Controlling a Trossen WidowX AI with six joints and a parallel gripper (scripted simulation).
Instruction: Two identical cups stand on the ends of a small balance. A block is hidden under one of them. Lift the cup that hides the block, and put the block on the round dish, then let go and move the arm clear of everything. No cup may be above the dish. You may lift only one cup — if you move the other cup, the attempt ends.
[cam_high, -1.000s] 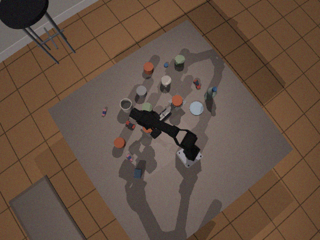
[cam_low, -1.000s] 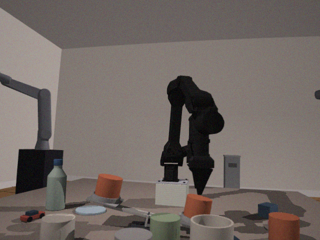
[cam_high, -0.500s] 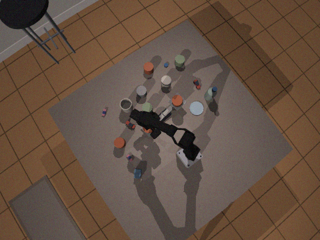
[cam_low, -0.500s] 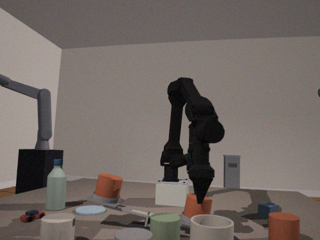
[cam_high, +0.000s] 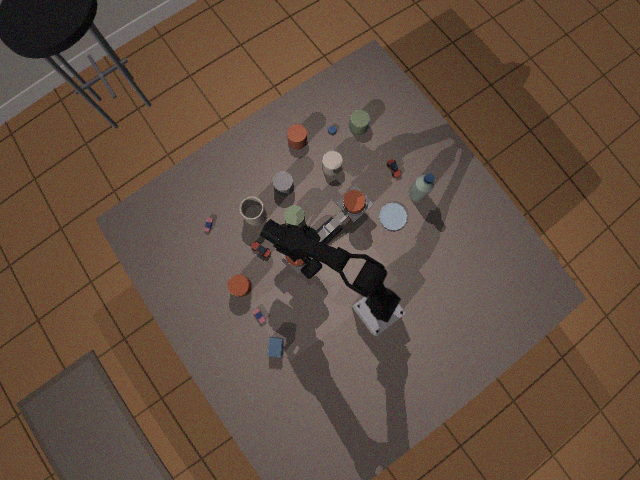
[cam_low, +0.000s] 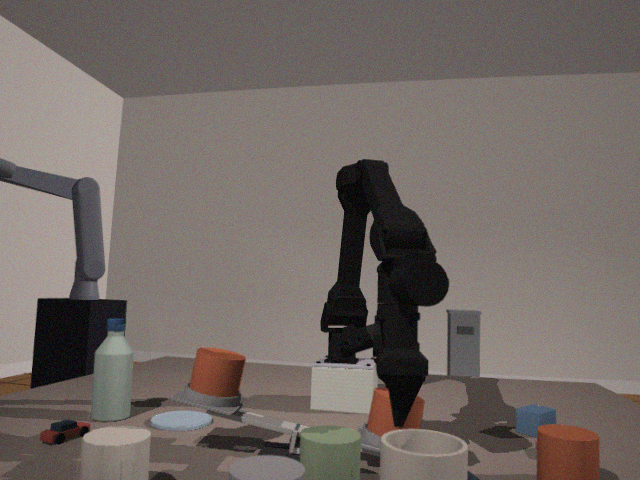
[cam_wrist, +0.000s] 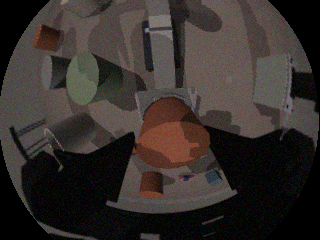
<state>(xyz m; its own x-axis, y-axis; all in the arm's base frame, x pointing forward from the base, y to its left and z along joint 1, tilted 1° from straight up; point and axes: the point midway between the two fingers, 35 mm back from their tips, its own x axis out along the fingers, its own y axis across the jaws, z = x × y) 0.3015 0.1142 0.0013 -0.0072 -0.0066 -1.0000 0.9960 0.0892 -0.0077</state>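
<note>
The grey block is 20 mm below my gripper tip. Also, from my gripper tip: cream cup 290 mm to the right, 210 mm ahead, 20 mm below; then grey cup 220 mm ahead, 100 mm to the right, 20 mm below; then pale blue round dish 360 mm to the right, 90 mm behind, 60 mm below.
</note>
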